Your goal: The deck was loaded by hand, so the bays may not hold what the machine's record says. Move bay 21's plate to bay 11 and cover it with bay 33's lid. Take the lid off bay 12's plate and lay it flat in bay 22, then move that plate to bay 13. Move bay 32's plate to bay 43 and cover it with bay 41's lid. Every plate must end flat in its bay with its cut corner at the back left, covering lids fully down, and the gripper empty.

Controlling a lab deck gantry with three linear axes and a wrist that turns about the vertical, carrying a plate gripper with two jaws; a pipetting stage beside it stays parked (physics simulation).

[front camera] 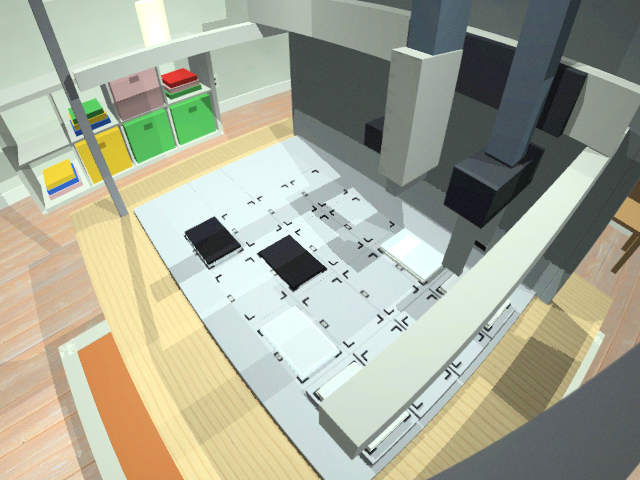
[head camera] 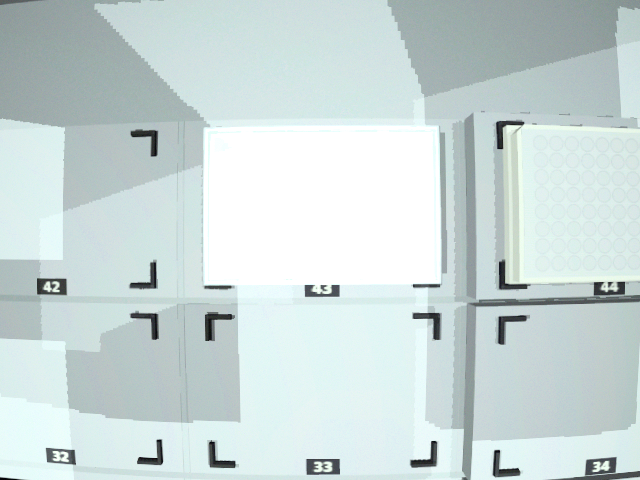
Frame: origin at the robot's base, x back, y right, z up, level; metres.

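Seen in the pictures: gripper, between the fingertips: (front camera: pixel 465 256); robot's base, origin of its link: (front camera: pixel 185 236).
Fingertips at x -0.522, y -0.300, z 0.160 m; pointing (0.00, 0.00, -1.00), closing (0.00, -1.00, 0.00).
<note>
Pixels of each thing's top centre, then the offset from my fingertips to it. "spot": a spot on its surface instead.
- bright white plate, centre of its top: (head camera: pixel 321 204) (front camera: pixel 414 251) dx +0.130, dy -0.064, dz -0.144 m
- black-lidded plate, centre of its top: (front camera: pixel 211 237) dx +0.458, dy +0.257, dz -0.143 m
- black lid, centre of its top: (front camera: pixel 291 259) dx +0.294, dy +0.150, dz -0.152 m
- pale plate with wells, centre of its top: (head camera: pixel 626 203) (front camera: pixel 476 293) dx -0.034, dy -0.064, dz -0.131 m
- pale piece, a spot on its surface: (front camera: pixel 338 380) spot: dx +0.020, dy +0.260, dz -0.131 m
My gripper (front camera: pixel 466 258) is open and empty, hanging over the back right, just right of bay 43's plate in the front view. A bright white plate (front camera: pixel 413 254) (head camera: pixel 321 206) lies flat in bay 43; glare hides its wells, cut corner and whether a lid covers it. A black-lidded plate (front camera: pixel 212 240) lies in bay 11. A black lid (front camera: pixel 292 261) lies flat in bay 22. A white plate (front camera: pixel 299 341) lies flat in bay 13; its cut corner cannot be made out. Bays 12 and 21 show no labware, nor does bay 33 in the head view.
A pale plate with wells (head camera: pixel 584 206) lies in raised bay 44. Another pale piece (front camera: pixel 338 380) lies in the raised column, partly hidden by the pale beam (front camera: pixel 444 310). The pale stage (front camera: pixel 416 118) stands left of the gripper's dark body (front camera: pixel 488 188).
</note>
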